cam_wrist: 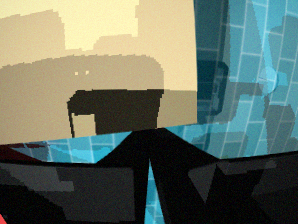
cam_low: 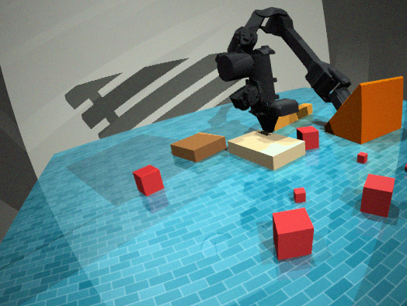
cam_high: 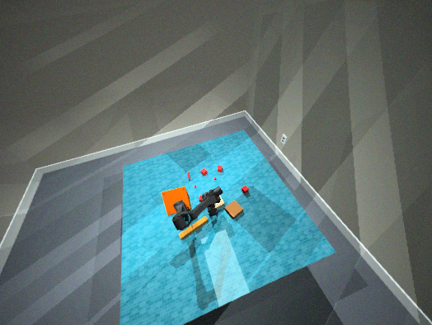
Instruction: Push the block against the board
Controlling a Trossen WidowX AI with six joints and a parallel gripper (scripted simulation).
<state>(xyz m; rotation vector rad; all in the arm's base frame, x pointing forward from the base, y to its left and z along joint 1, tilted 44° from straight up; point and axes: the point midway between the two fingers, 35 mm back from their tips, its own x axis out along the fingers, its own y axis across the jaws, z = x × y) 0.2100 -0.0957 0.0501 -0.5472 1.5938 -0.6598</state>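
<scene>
The pale tan flat board is 5 cm ahead of my gripper tip, 6 cm to the left of it and 1 cm above it. Round my gripper tip: flat brown square block: 16 cm ahead, 8 cm to the right, 1 cm above; long narrow orange board: 16 cm behind, 9 cm to the right, 1 cm above.
</scene>
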